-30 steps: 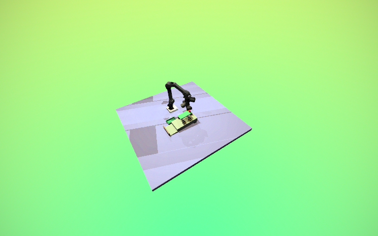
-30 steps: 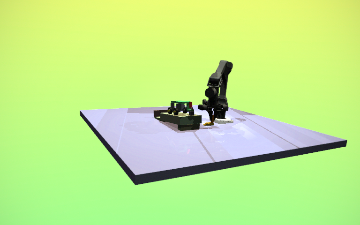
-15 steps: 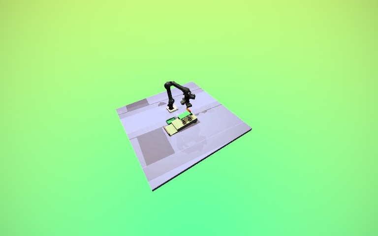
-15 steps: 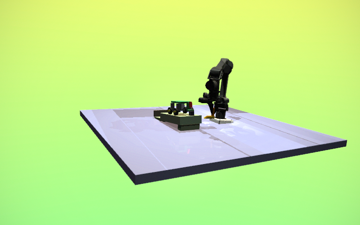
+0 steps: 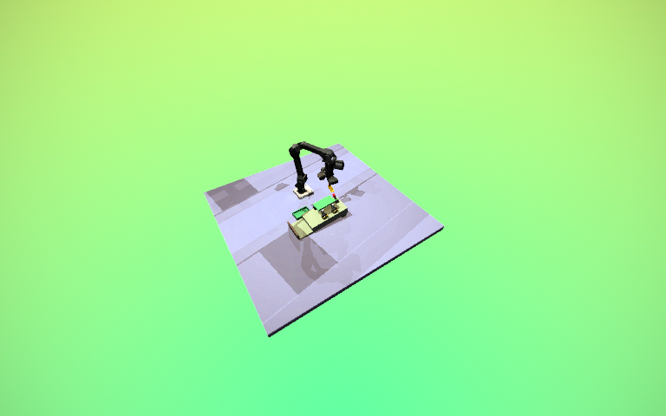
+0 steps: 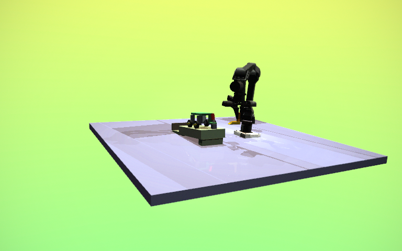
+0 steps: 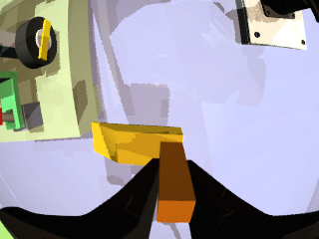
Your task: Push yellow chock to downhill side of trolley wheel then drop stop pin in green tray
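The green tray is 26 cm to the right of my gripper tip and 14 cm below it. Also, from my gripper tip: trolley 15 cm to the right, 14 cm ahead, 3 cm below; yellow chock 2 cm ahead, 1 cm to the right, 1 cm below; red-headed stop pin 13 cm ahead, 6 cm to the right, 1 cm below.
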